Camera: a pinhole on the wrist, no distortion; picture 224 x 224 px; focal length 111.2 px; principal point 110.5 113.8 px. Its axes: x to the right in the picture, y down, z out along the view. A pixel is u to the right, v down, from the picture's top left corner.
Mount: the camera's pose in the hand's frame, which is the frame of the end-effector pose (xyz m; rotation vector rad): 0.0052 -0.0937 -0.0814 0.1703 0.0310 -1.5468
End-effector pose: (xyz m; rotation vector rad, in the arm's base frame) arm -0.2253 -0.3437 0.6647 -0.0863 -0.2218 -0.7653
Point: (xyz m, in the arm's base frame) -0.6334 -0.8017 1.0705
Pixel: 207 145
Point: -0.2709 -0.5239 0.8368
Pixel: 131 185
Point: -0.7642 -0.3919 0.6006
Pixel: outside the picture
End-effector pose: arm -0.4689 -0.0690 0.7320 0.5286 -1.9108 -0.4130
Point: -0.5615 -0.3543 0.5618
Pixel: 198 144
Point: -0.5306 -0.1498 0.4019
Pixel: 146 48
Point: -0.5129 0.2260 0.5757
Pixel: outside the picture
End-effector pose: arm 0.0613 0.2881 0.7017 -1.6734 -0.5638 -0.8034
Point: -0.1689 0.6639 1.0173
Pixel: 202 140
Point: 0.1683 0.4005 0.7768
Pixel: 37 198
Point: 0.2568 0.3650 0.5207
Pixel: outside the picture
